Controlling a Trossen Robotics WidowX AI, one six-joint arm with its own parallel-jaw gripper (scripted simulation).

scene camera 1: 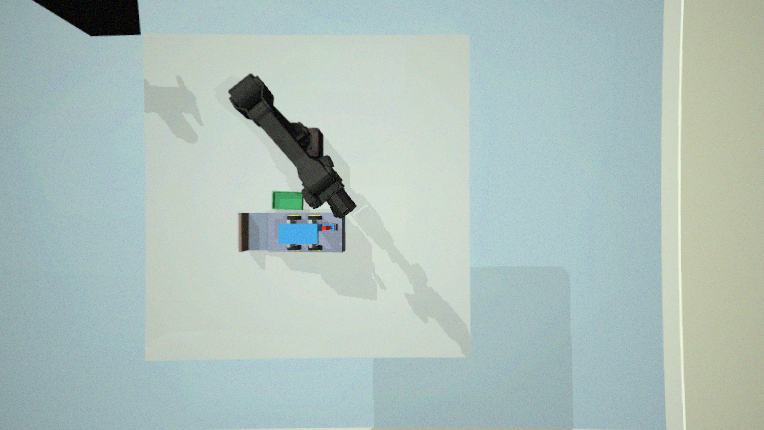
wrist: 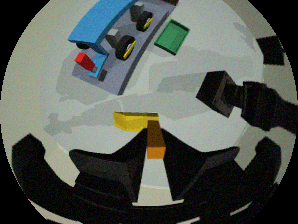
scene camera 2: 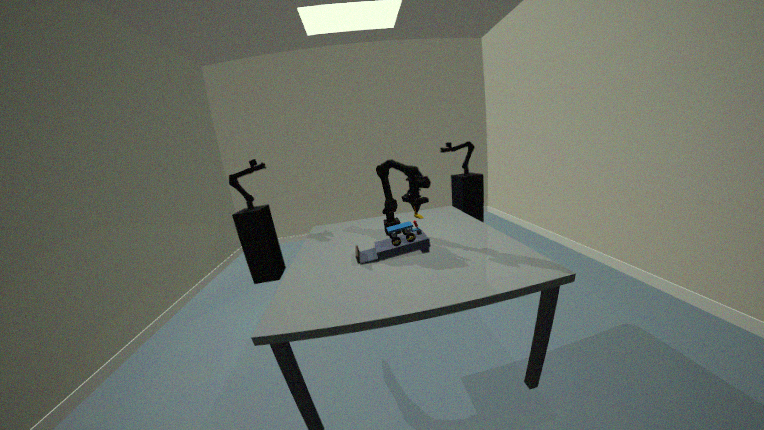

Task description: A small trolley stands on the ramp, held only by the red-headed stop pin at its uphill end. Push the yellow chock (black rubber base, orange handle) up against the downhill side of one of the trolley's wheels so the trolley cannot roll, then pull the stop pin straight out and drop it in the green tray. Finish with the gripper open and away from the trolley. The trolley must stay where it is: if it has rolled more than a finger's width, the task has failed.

Scene:
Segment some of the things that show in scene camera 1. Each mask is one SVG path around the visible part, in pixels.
A blue trolley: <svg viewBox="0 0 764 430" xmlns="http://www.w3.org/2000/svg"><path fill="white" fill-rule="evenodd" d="M279 244L287 244L287 250L294 251L302 249L302 245L297 244L309 244L308 250L321 251L322 245L317 245L319 244L319 231L335 231L334 224L317 224L317 220L322 220L321 215L308 216L309 224L297 224L297 220L301 220L301 216L289 215L287 216L287 224L279 224Z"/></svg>

